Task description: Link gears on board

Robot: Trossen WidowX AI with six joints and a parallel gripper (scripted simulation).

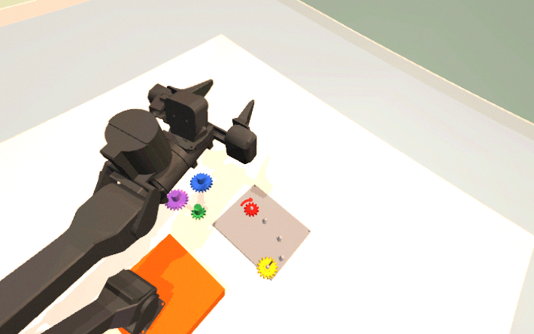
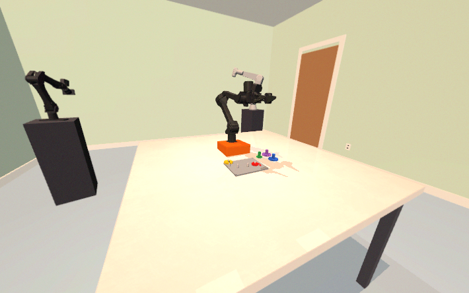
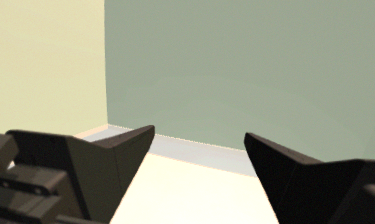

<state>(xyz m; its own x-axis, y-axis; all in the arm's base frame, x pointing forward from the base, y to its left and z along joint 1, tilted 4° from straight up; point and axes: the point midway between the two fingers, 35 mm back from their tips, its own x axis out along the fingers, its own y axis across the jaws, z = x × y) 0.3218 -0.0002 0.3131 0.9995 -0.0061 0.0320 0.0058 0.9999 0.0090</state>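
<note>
The purple gear is 380 mm below my gripper tip, 120 mm to the left of it and 90 mm behind it. Also, from my gripper tip: red gear (380 mm below, 70 mm to the right, 10 mm behind); then small green gear (380 mm below, 90 mm behind, 40 mm to the left); then blue gear (380 mm below, 90 mm to the left, 10 mm behind).
</note>
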